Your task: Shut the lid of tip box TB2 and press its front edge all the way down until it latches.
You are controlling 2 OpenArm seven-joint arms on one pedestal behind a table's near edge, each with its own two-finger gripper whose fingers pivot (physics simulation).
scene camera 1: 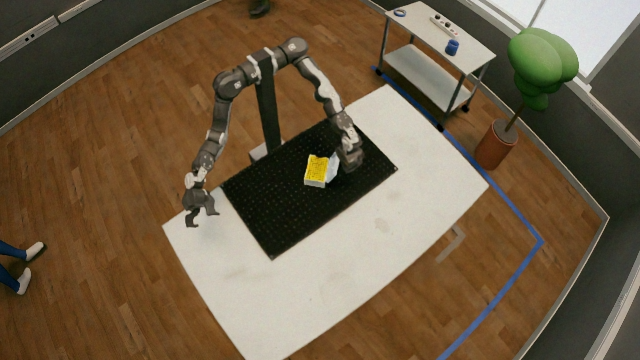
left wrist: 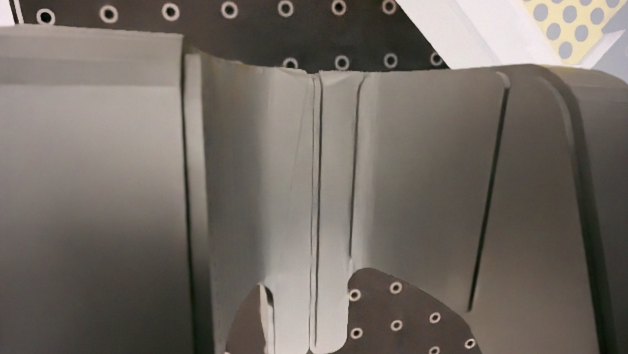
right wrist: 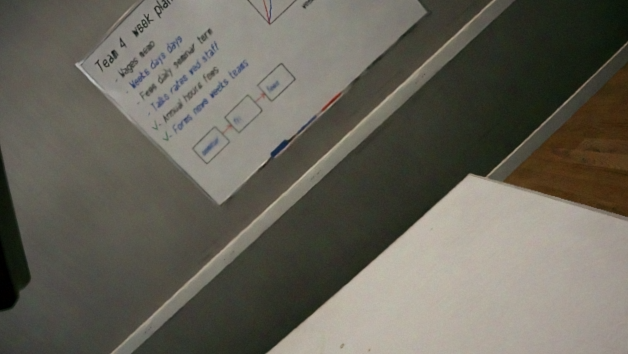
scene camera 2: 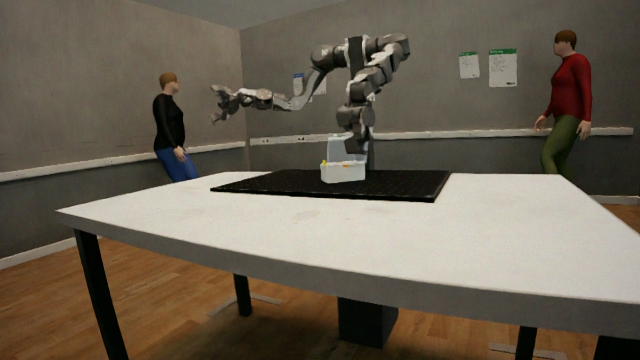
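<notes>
A white tip box (scene camera 1: 315,183) (scene camera 2: 343,173) with a yellow tip rack (scene camera 1: 316,168) (left wrist: 570,15) stands on the black mat; its label is not legible. Its translucent lid (scene camera 1: 332,169) (scene camera 2: 336,148) stands open, tilted up from the box's right side in scene camera 1. My left gripper (scene camera 1: 354,167) (scene camera 2: 356,149) (left wrist: 311,345) is shut and empty, low beside the lid's outer side; contact cannot be made out. In scene camera 2 it partly hides the lid. My right gripper (scene camera 1: 205,220) (scene camera 2: 212,105) is open and empty, raised over the table's left end, away from the box.
The black perforated mat (scene camera 1: 280,220) (scene camera 2: 400,192) lies on the white table (scene camera 1: 350,290) (scene camera 2: 325,235). A cart (scene camera 1: 425,77) with a blue cup (scene camera 1: 452,47) and a potted plant (scene camera 1: 495,145) stand beyond the table. Two people (scene camera 2: 169,120) (scene camera 2: 571,85) stand in the background.
</notes>
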